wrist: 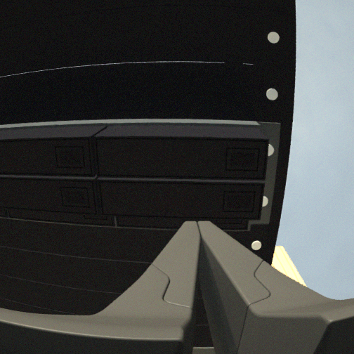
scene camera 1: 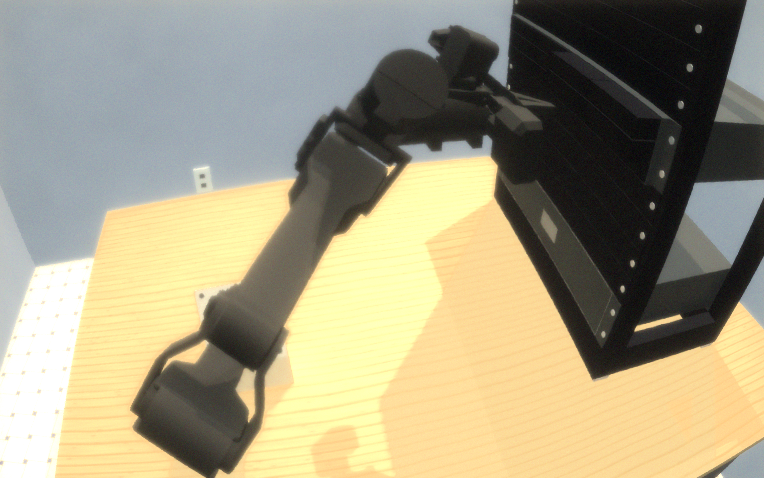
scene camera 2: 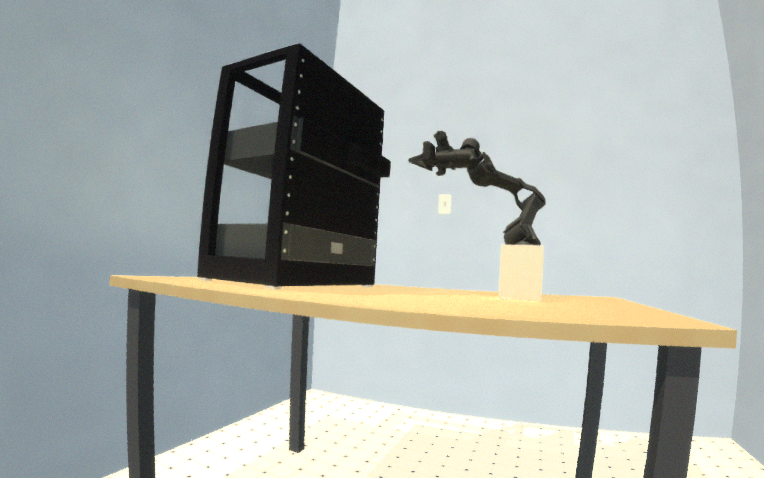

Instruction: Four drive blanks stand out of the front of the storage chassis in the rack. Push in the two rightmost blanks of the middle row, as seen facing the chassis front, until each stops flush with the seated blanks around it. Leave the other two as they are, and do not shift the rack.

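Seen in the pictures: gripper, fingertip midpoint: point(scene camera 1: 554, 109) point(scene camera 2: 408, 160); arm's base at its link origin: point(scene camera 2: 523, 263).
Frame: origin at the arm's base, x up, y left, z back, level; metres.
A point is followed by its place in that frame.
Note:
In the wrist view, four drive blanks stand out of the storage chassis point(scene camera 1: 658, 160) {x 0.274, y -0.100, z -0.496 m} point(scene camera 2: 298, 132) {x 0.289, y 0.343, z -0.507 m} point(wrist: 273, 175): upper right blank point(wrist: 175, 157), lower right blank point(wrist: 170, 200), upper left blank point(wrist: 35, 156) and lower left blank point(wrist: 37, 194). They form two stacked rows, with a recessed row partly visible below. The protruding group point(scene camera 1: 602, 76) {x 0.326, y 0.026, z -0.482 m} point(scene camera 2: 384, 166) {x 0.296, y -0.051, z -0.449 m} shows dark in the scene views. My gripper point(scene camera 1: 549, 105) {x 0.311, y -0.049, z -0.366 m} point(scene camera 2: 411, 160) {x 0.311, y -0.049, z -0.366 m} point(wrist: 196, 232) is shut and empty. Its tips overlap the recessed row in the wrist view, below the lower right blank. Scene camera 2 shows a gap before the blanks.
The black rack point(scene camera 1: 695, 140) {x 0.318, y -0.131, z -0.516 m} point(scene camera 2: 289, 112) {x 0.333, y 0.373, z -0.518 m} point(wrist: 284, 90) stands on the wooden table point(scene camera 1: 349, 315) {x -0.097, y 0.099, z -0.166 m} point(scene camera 2: 450, 310) {x -0.097, y 0.450, z -0.080 m}. A grey unit point(scene camera 1: 569, 248) {x 0.031, y 0.043, z -0.502 m} point(scene camera 2: 315, 242) {x 0.025, y 0.228, z -0.507 m} with a pale label sits low in it. The arm's pale pedestal point(scene camera 2: 521, 273) {x -0.028, y 0.044, z 0.000 m} stands opposite. Walls rise behind.

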